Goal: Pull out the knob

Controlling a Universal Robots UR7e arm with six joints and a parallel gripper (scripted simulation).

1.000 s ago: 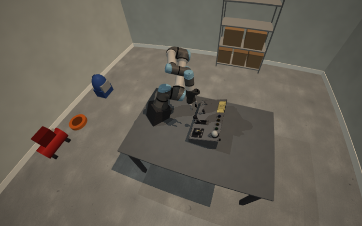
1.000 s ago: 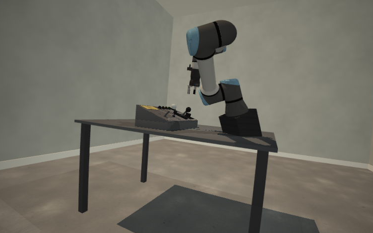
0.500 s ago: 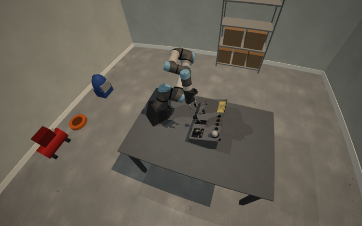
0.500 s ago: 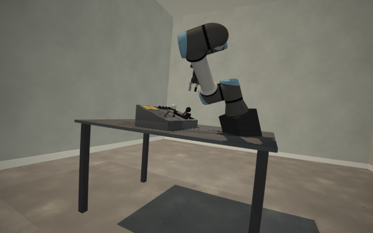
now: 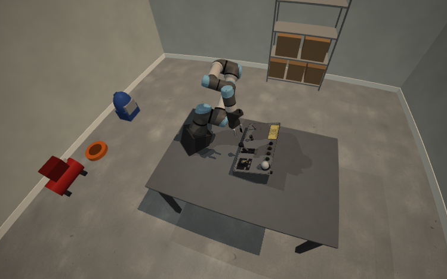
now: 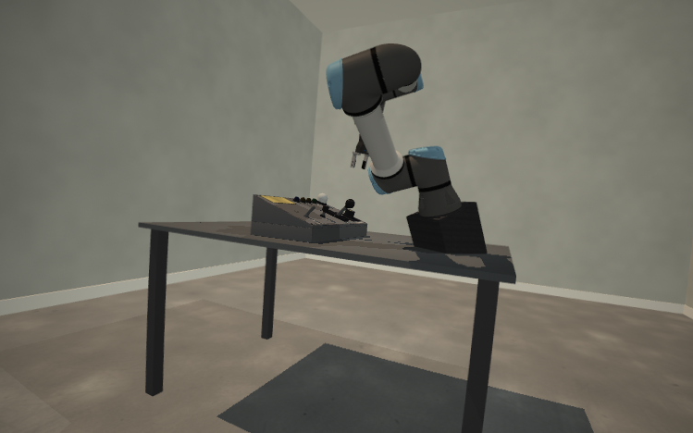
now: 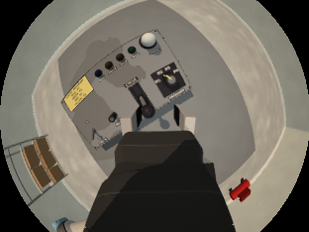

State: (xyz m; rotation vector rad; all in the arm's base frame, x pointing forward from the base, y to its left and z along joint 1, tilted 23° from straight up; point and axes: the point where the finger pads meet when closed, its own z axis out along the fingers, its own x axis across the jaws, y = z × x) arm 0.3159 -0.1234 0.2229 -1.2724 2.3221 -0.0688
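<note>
The mode knob is 60 mm ahead of my hand, 150 mm to the left of it and 210 mm below it. Round my hand: black ball lever: 40 mm ahead, 30 mm to the left, 200 mm below; grey sloped console: 90 mm ahead, 90 mm to the left, 230 mm below; rotary switch: 90 mm ahead, 90 mm to the right, 210 mm below.
</note>
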